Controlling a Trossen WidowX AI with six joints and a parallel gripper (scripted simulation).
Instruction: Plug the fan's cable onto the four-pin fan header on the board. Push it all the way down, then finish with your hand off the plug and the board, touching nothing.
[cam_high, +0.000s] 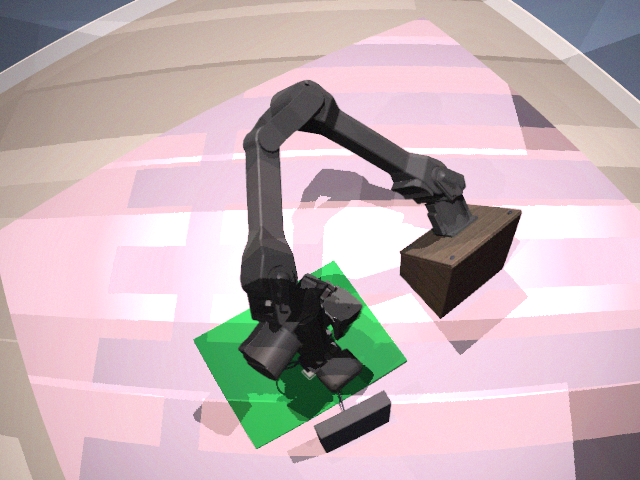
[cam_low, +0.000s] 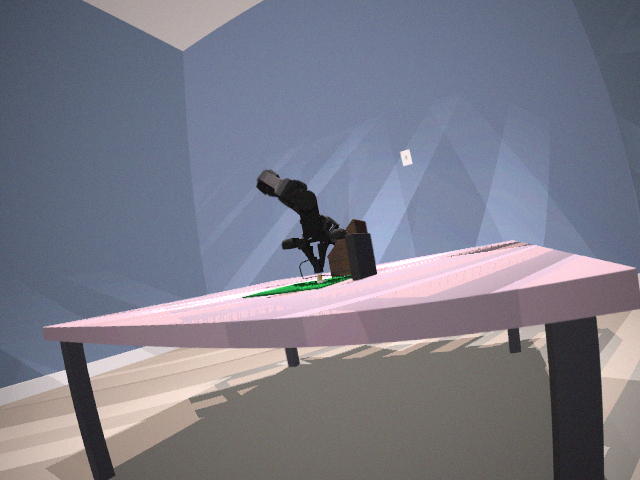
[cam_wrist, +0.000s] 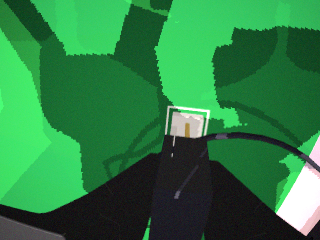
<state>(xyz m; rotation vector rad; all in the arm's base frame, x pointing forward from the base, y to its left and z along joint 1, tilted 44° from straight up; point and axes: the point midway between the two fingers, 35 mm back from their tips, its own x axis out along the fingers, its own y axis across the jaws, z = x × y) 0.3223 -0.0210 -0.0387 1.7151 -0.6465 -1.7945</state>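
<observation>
The dark plug lies 10 mm ahead of my gripper tip and 10 mm above it. Round my gripper tip: black fan: 20 mm ahead, 130 mm to the left, 10 mm above; then green board: 10 mm ahead, 40 mm to the right, 60 mm below; then white-framed four-pin header: 10 mm ahead, 40 mm below.
</observation>
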